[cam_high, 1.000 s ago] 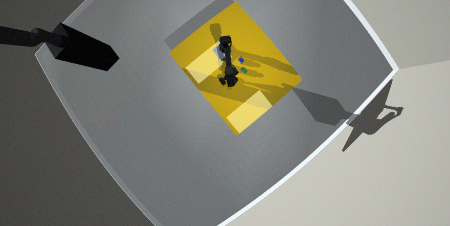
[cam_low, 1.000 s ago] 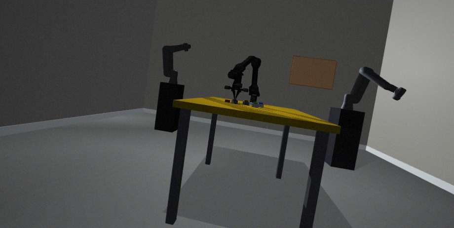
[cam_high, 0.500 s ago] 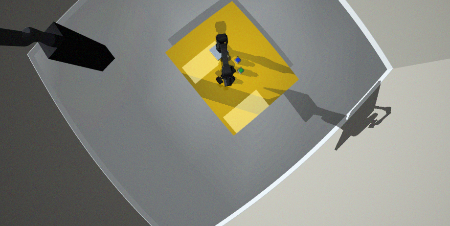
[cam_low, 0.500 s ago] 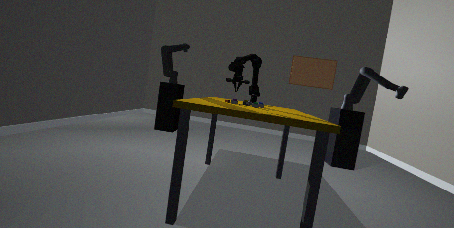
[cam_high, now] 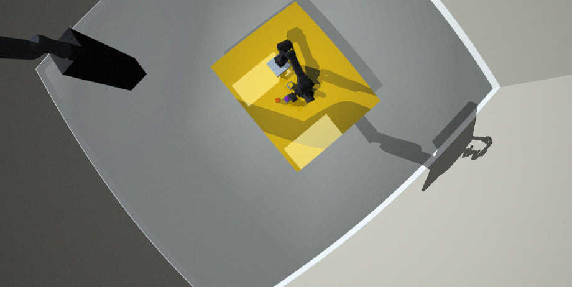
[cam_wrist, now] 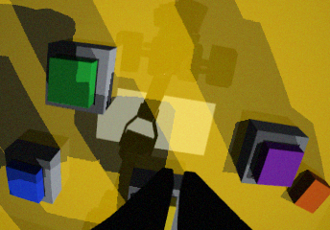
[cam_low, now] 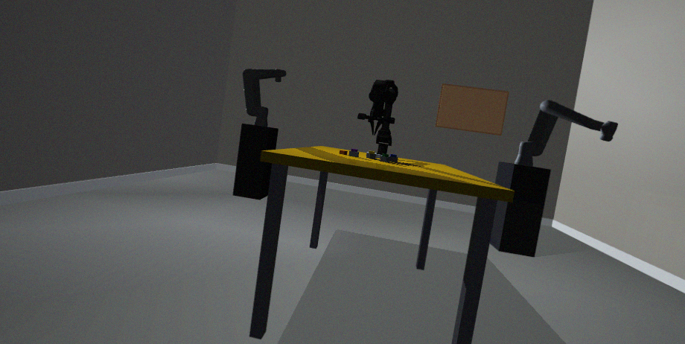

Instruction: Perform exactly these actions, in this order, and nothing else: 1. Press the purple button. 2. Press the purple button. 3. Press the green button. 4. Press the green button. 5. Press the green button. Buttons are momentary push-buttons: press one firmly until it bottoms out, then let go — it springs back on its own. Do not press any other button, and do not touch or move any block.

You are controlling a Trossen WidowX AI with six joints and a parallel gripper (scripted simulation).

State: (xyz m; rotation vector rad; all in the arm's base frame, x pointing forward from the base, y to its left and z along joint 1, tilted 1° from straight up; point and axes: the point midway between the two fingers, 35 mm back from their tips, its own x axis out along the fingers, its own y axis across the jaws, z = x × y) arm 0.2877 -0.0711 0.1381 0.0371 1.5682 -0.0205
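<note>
Right now my gripper tip is 10 mm short of the green button, 70 mm to the right of it and 90 mm above it. From my gripper tip the other things lie so: blue button (90 mm behind, 120 mm to the left, 90 mm below); orange block (80 mm behind, 150 mm to the right, 110 mm below); purple button (40 mm behind, 90 mm to the right, 90 mm below).
</note>
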